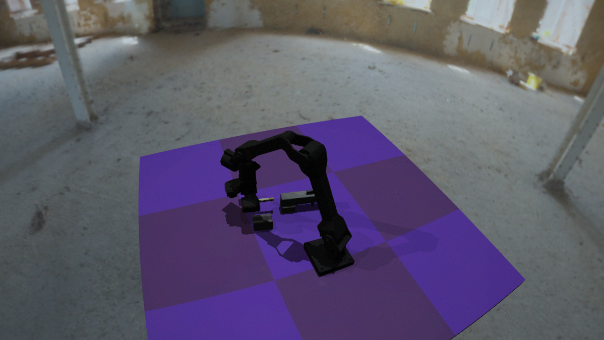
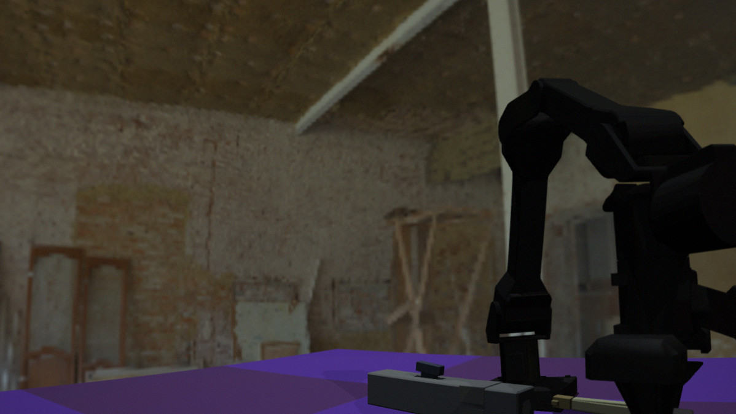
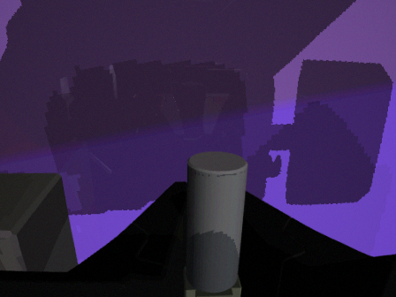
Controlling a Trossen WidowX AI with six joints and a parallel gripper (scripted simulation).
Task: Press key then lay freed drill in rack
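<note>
The drill is 4 cm to the right of my gripper tip, 3 cm above it and 1 cm behind it. From my gripper tip the other things lie so: grey housing block 20 cm to the right, 5 cm behind, 2 cm above; rack 8 cm behind, 2 cm to the right; dark key 22 cm to the right, 6 cm behind, 3 cm above.
</note>
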